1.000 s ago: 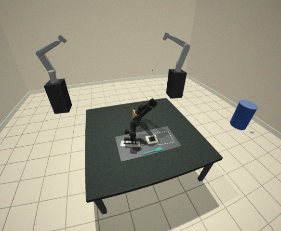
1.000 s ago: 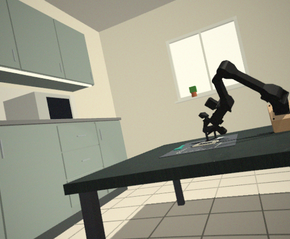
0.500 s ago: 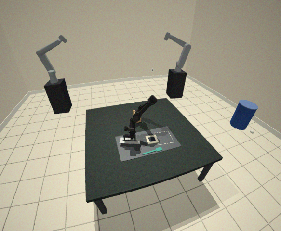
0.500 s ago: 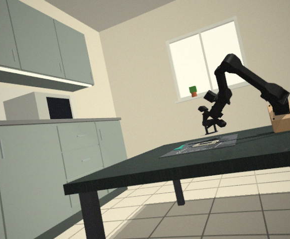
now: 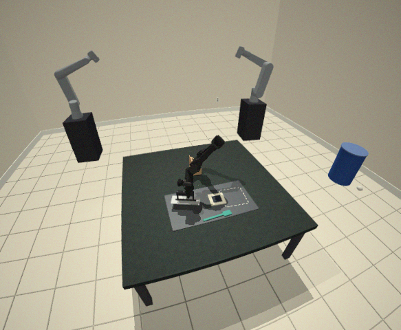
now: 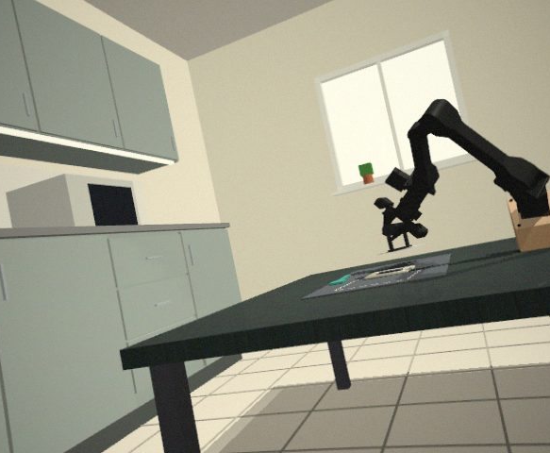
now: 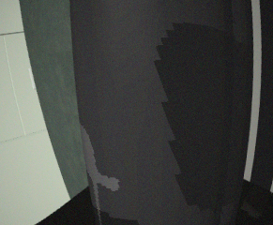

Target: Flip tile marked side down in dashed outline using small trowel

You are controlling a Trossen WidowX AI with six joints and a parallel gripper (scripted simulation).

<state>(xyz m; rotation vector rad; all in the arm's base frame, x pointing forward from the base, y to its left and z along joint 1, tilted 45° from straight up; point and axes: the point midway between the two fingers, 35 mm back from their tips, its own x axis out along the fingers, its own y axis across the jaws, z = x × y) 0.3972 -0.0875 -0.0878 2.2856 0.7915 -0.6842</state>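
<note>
Right now the grey mat is 2 cm behind my gripper tip, 17 cm to the left of it and 12 cm below it. Also, from my gripper tip: teal trowel: 11 cm ahead, 21 cm to the left, 10 cm below; tile: 4 cm behind, 22 cm to the left, 10 cm below.
</note>
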